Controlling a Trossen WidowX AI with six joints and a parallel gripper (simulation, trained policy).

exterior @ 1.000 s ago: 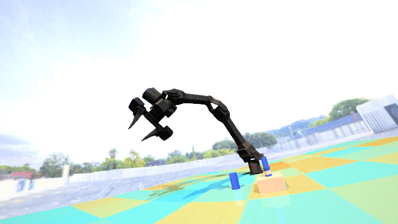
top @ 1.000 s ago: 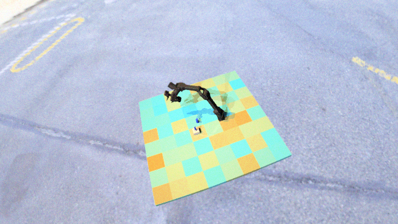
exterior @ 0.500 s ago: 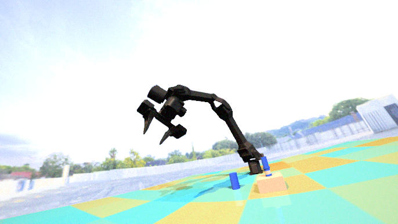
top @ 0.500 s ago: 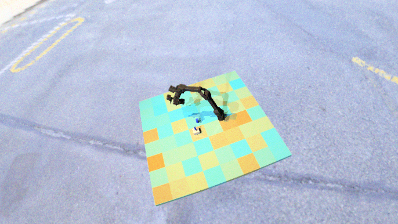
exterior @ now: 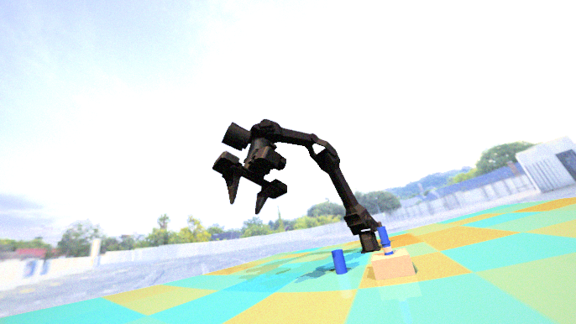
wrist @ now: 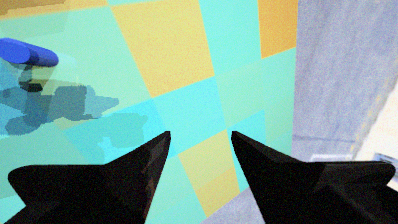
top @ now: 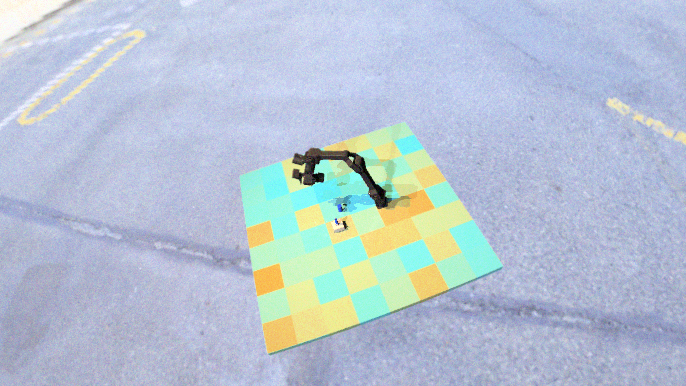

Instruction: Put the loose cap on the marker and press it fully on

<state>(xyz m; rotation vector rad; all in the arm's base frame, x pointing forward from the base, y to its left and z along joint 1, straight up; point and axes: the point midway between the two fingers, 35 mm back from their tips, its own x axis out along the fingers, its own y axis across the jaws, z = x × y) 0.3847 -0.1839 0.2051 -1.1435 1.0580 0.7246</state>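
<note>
My gripper tip is 15 cm past the blue cap, 13 cm to the right of it and 15 cm above it. Round my gripper tip: tan holder block: 10 cm behind, 25 cm to the left, 16 cm below.
</note>
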